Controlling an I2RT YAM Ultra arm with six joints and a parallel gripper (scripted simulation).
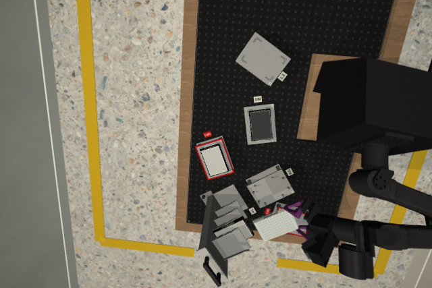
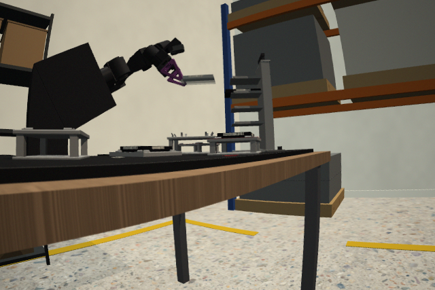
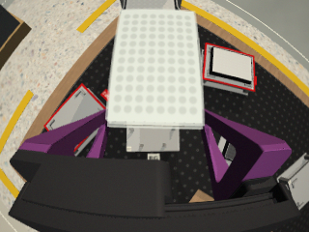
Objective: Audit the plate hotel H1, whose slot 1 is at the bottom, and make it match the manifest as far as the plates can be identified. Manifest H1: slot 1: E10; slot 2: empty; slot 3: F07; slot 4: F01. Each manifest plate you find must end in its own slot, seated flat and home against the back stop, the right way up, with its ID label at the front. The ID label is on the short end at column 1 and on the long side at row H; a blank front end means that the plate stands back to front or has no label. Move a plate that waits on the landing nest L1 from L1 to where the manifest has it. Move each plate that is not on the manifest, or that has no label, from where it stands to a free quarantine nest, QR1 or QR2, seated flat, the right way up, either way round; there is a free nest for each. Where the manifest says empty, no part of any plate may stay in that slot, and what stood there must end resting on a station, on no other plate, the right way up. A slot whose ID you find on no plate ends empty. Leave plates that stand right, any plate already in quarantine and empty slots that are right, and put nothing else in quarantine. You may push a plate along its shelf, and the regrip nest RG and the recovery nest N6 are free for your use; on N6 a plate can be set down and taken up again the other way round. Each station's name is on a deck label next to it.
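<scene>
The white well plate is 50 mm ahead of my hand and 40 mm to the left of it. The rest, counted from my hand: regrip nest RG: 20 mm ahead, 30 mm to the left, 210 mm below; then quarantine nest QR2: 110 mm behind, 180 mm to the left, 230 mm below; then plate hotel H1: 230 mm ahead, 200 mm to the left, 110 mm below.
</scene>
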